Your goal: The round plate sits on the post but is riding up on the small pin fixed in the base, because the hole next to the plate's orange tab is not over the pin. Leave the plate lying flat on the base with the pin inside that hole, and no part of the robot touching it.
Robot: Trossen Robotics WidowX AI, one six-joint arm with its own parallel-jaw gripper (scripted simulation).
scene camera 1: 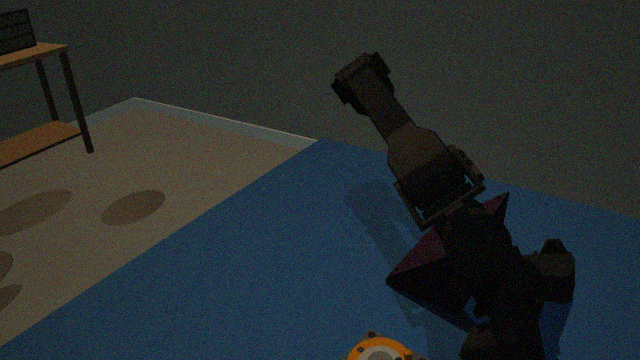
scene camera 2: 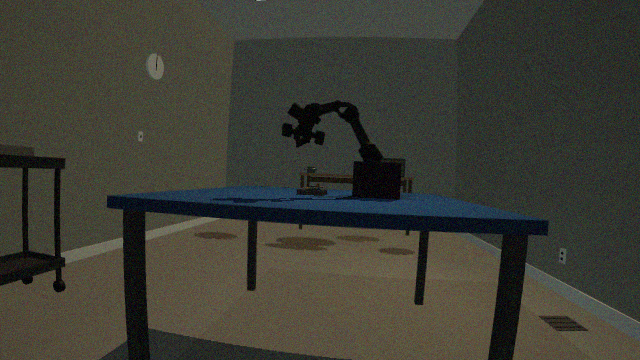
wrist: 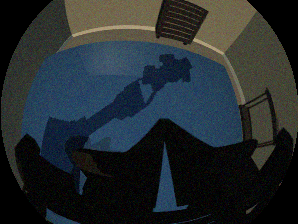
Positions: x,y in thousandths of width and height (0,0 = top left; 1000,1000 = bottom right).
My gripper (scene camera 2: 465,407) is shut and holds nothing.
My gripper is seen too in the wrist view (wrist: 549,551).
